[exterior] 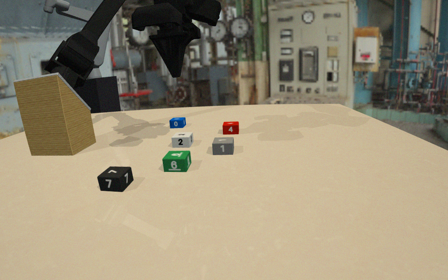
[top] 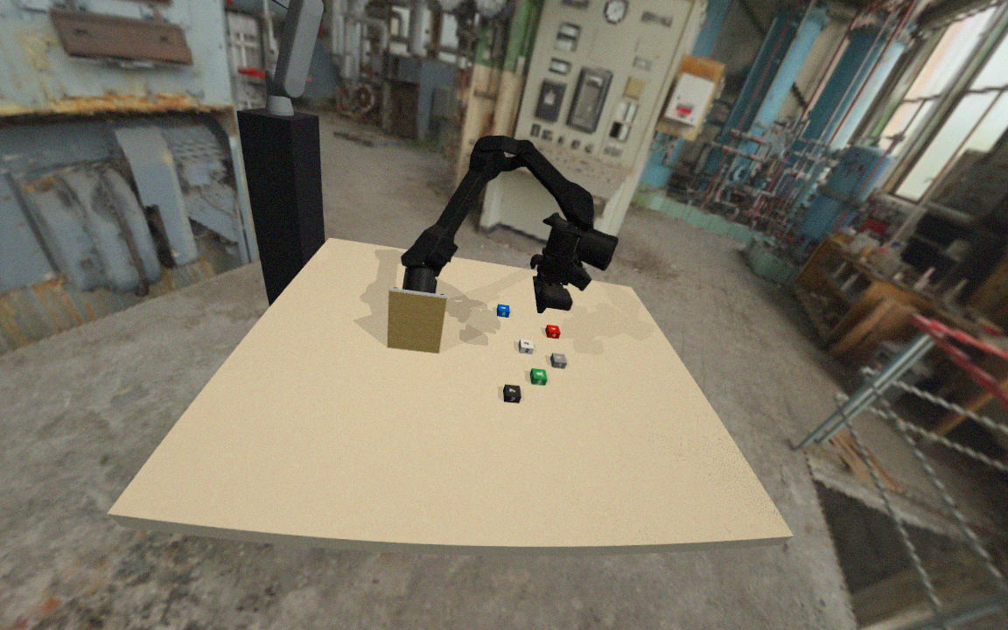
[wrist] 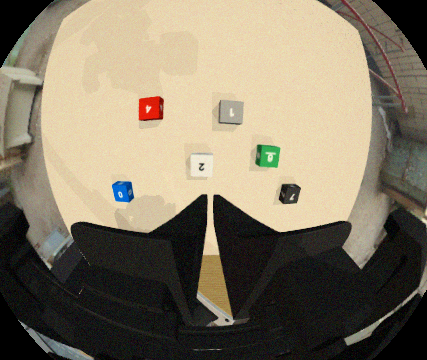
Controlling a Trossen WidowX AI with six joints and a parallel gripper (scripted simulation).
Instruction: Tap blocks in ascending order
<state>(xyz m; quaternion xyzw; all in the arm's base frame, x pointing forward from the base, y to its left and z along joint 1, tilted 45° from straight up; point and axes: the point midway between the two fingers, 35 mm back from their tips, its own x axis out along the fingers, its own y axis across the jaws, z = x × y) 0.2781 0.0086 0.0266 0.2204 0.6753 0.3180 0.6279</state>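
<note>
Right now the red block is 70 mm ahead of my gripper tip, 90 mm to the left of it and 110 mm below it. From my gripper tip the other things lie so: white block (10 mm to the left, 110 mm below); green block (30 mm ahead, 90 mm to the right, 110 mm below); grey block (80 mm ahead, 20 mm to the right, 110 mm below).
</note>
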